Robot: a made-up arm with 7 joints. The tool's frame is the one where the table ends. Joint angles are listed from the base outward.
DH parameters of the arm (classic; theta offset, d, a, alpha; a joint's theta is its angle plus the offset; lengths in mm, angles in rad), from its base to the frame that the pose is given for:
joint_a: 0 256 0 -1.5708
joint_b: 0 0 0 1.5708
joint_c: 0 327 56 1.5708
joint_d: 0 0 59 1.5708
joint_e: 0 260 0 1.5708
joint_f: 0 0 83 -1.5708
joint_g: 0 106 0 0
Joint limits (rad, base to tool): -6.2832..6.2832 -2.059..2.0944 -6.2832..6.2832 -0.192..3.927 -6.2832..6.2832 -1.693..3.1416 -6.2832..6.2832
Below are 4 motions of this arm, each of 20 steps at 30 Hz.
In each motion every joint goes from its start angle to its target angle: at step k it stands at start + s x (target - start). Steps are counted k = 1, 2, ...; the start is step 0. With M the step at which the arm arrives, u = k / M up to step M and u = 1 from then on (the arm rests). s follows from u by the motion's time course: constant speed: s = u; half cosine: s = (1 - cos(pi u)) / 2; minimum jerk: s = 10 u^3 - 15 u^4 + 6 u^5.
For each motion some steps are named. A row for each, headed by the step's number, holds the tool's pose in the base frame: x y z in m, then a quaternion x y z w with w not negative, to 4 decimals.
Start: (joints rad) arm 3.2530 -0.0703 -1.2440 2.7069 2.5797 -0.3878 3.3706
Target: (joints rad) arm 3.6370 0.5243 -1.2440 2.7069 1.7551 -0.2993 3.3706
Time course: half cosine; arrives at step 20
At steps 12, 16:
12: -0.2298 0.1390 0.8677 0.0014 -0.3251 -0.7763 0.5400
16: -0.3093 0.0654 0.8524 0.1160 -0.2955 -0.8152 0.4845

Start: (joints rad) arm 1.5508 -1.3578 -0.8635 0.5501 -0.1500 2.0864 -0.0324
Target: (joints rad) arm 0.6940 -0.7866 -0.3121 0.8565 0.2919 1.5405 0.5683
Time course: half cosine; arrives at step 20
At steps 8, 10, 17, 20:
8: 0.1167 -0.0190 0.4085 -0.8699 -0.3826 0.2314 0.2084
10: 0.1192 -0.0059 0.4365 -0.9156 -0.2783 0.1944 0.2154
17: 0.1498 0.0443 0.5021 -0.9665 0.0161 0.1013 0.2354
20: 0.1565 0.0507 0.5082 -0.9655 0.0505 0.0920 0.2384

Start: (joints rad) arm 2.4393 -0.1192 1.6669 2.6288 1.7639 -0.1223 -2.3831
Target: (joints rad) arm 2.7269 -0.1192 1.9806 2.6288 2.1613 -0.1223 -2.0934
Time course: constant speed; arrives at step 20
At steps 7, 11, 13, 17, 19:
7: -0.0985 -0.1992 0.9070 0.1985 -0.2014 0.3430 0.8958
11: -0.0758 -0.2202 0.9014 0.2029 -0.2081 0.4543 0.8421
13: -0.0629 -0.2296 0.8986 0.2050 -0.2115 0.5070 0.8100
17: -0.0343 -0.2458 0.8929 0.2091 -0.2180 0.6058 0.7361
19: -0.0188 -0.2524 0.8902 0.2110 -0.2212 0.6513 0.6945

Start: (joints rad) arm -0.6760 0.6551 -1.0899 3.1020 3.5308 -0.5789 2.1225
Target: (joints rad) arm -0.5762 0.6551 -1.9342 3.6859 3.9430 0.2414 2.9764
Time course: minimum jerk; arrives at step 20
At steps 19, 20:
19: 0.4648 -0.1411 0.7096 0.2056 0.4278 0.6241 0.6206
20: 0.4650 -0.1409 0.7093 0.2056 0.4283 0.6244 0.6200

